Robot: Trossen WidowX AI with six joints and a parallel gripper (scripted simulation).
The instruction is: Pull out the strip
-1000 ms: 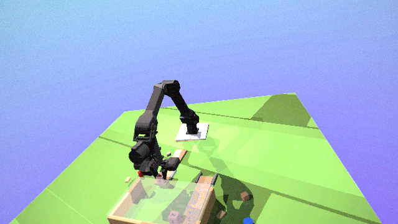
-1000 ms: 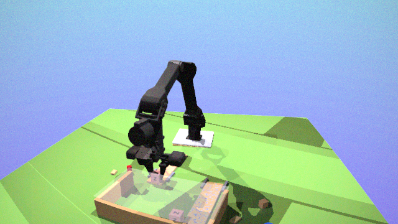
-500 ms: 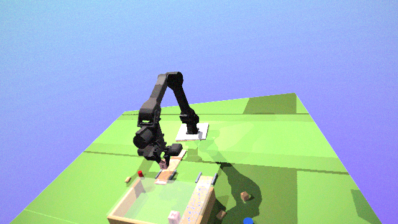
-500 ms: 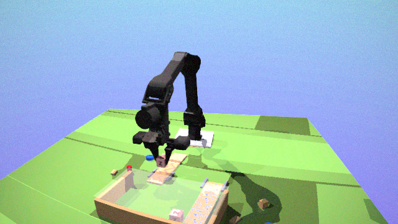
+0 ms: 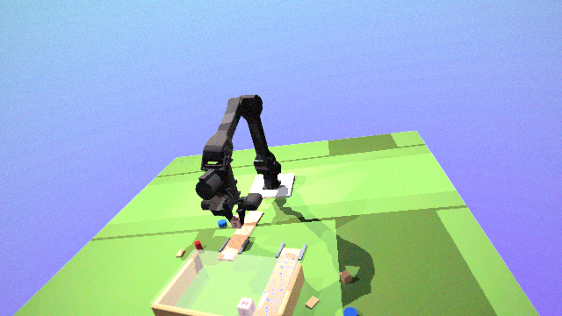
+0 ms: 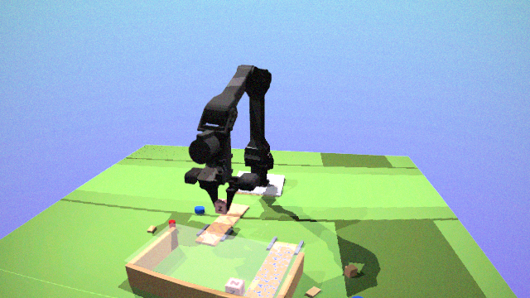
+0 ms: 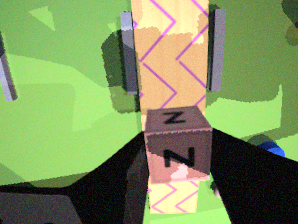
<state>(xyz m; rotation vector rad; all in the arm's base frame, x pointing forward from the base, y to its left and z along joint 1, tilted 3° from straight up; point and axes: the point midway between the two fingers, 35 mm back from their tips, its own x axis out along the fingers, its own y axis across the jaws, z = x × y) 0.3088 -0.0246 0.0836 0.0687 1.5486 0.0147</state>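
Right now my gripper tip is 50 mm above the strip and 20 mm past it. Also, from my gripper tip: red cylinder: 130 mm to the right, 50 mm ahead, 40 mm below.
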